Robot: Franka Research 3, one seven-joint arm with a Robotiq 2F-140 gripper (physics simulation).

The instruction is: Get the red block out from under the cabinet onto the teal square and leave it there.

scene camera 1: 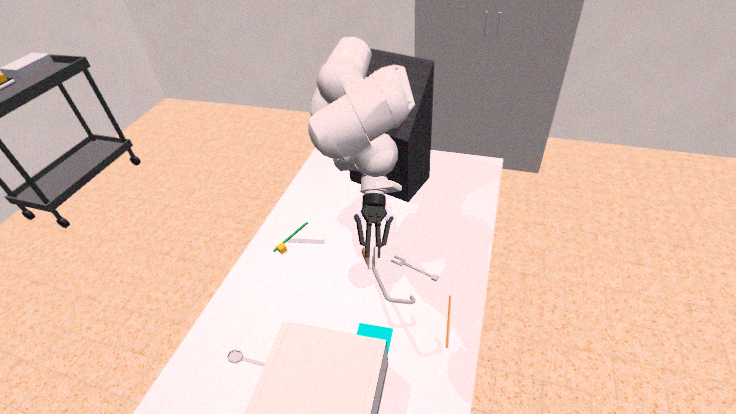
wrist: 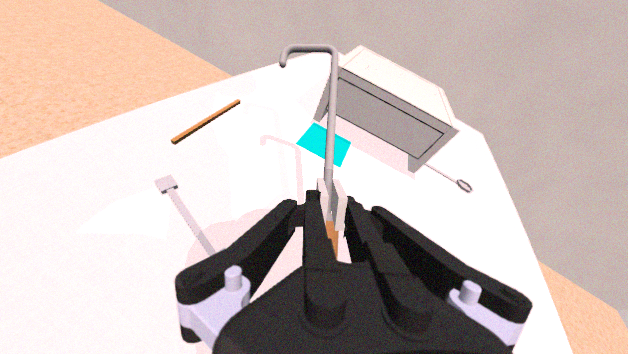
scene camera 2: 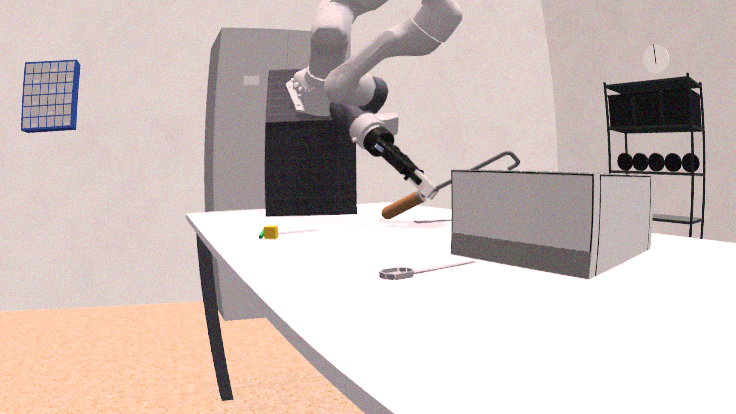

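My gripper [scene camera 1: 372, 260] [scene camera 2: 427, 187] [wrist: 326, 190] is shut on a grey hooked rod with an orange-brown handle. The hooked rod [scene camera 1: 379, 284] [scene camera 2: 496, 157] [wrist: 331, 110] is held above the table, tilted, its bent end higher than its handle. The cabinet [scene camera 1: 321, 368] [scene camera 2: 522, 216] [wrist: 400, 75] is a pale box on the table. The teal square [scene camera 1: 374, 331] [wrist: 320, 142] lies flat on the table beside the cabinet's open side; in scene camera 1 the cabinet hides part of it. The red block does not show in any view.
A fork-like tool [scene camera 1: 415, 268] [wrist: 187, 215] and an orange stick [scene camera 1: 448, 321] [wrist: 206, 121] lie on the table. A ring-ended tool [scene camera 1: 235, 356] [scene camera 2: 396, 273] [wrist: 464, 185] lies by the cabinet. A yellow block [scene camera 1: 281, 248] [scene camera 2: 270, 232] touches a green stick [scene camera 1: 295, 232].
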